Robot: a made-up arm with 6 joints. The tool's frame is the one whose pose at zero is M. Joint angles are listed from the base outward.
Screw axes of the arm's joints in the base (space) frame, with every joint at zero. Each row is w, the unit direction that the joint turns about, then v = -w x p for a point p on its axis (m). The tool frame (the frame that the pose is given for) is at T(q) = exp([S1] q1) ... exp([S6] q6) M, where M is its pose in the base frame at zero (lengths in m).
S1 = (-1, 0, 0, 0.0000, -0.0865, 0.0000)
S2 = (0, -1, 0, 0.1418, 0.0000, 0.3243)
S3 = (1, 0, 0, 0.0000, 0.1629, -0.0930)
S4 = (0, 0, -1, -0.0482, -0.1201, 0.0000)
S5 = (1, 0, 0, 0.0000, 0.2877, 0.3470)
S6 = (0, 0, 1, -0.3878, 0.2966, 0.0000)
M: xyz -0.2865 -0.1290 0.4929 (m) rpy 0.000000 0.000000 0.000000 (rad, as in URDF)
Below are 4 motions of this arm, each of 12 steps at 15 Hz.
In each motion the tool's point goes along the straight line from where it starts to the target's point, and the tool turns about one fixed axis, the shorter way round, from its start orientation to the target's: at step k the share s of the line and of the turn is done. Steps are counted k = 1, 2, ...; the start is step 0. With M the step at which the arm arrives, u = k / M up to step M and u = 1 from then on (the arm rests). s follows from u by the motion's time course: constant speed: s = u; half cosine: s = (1 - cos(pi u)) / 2; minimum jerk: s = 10 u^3 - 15 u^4 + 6 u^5.
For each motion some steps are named. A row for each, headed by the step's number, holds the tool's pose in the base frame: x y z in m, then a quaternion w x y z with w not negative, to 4 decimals.
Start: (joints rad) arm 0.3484 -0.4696 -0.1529 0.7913 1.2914 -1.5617
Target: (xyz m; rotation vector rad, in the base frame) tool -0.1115 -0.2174 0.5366 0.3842 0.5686 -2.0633
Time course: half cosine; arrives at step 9
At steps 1, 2, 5, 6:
1: -0.3608 -0.2669 0.5466 0.3581 0.2821 0.0978 -0.8847
2: -0.3385 -0.2625 0.5457 0.3685 0.2713 0.1100 -0.8823
5: -0.2177 -0.2385 0.5409 0.4218 0.2112 0.1755 -0.8641
6: -0.1758 -0.2302 0.5392 0.4393 0.1898 0.1978 -0.8555

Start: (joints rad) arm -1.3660 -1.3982 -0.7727 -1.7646 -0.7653 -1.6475
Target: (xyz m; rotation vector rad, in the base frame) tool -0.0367 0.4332 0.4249 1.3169 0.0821 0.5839
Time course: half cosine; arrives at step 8
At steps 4, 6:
4: -0.0468 0.4478 0.4039 0.7560 0.5400 0.0350 0.3682
6: -0.0397 0.4375 0.4187 0.7535 0.5853 0.0369 0.2973

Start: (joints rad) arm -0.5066 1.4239 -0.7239 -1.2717 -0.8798 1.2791
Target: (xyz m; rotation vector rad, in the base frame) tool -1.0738 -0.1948 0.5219 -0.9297 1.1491 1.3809
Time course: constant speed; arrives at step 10
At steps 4, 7, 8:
4: -0.9110 -0.2713 0.4342 0.5322 -0.6685 0.2618 0.4487
7: -0.9924 -0.2330 0.4781 0.5412 -0.5388 0.3785 0.5231
8: -1.0195 -0.2203 0.4927 0.5399 -0.4909 0.4145 0.5438

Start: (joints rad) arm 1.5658 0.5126 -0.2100 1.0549 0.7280 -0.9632
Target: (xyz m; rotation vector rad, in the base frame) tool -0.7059 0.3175 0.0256 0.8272 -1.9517 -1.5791
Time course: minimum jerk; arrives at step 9
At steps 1, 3, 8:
1: -0.6825 0.3363 0.2216 0.6893 0.0060 -0.6475 -0.3250
3: -0.6872 0.3325 0.1823 0.6159 0.0695 -0.6816 -0.3889
8: -0.7056 0.3177 0.0279 0.2526 0.3003 -0.7163 -0.5771

